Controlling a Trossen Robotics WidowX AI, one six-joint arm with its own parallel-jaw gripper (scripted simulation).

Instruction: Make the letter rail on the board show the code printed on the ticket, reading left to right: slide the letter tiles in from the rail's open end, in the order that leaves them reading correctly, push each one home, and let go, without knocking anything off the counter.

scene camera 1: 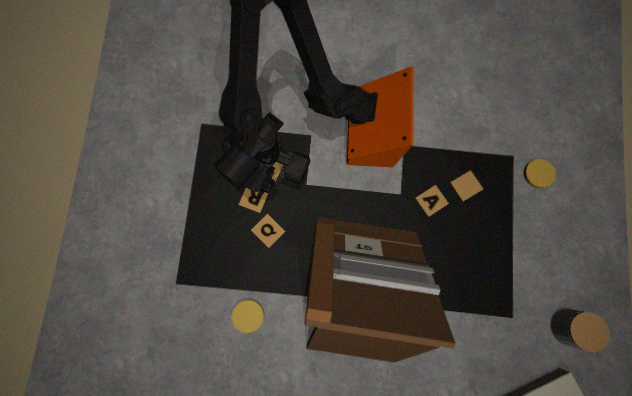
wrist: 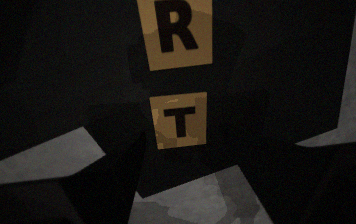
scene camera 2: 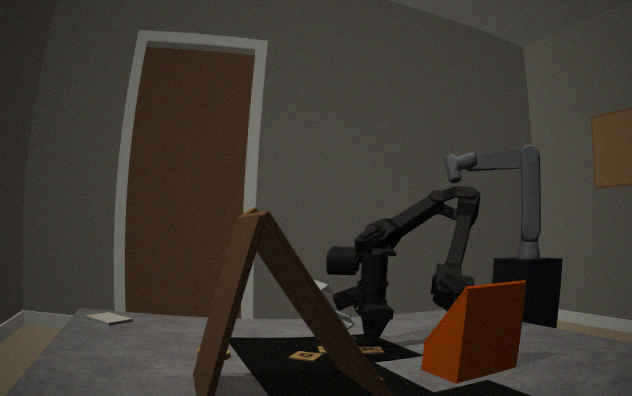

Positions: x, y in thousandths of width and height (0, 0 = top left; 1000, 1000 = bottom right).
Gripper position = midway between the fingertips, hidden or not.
gripper: scene camera 1 426, 415; wrist 515, 583; scene camera 2 585, 865
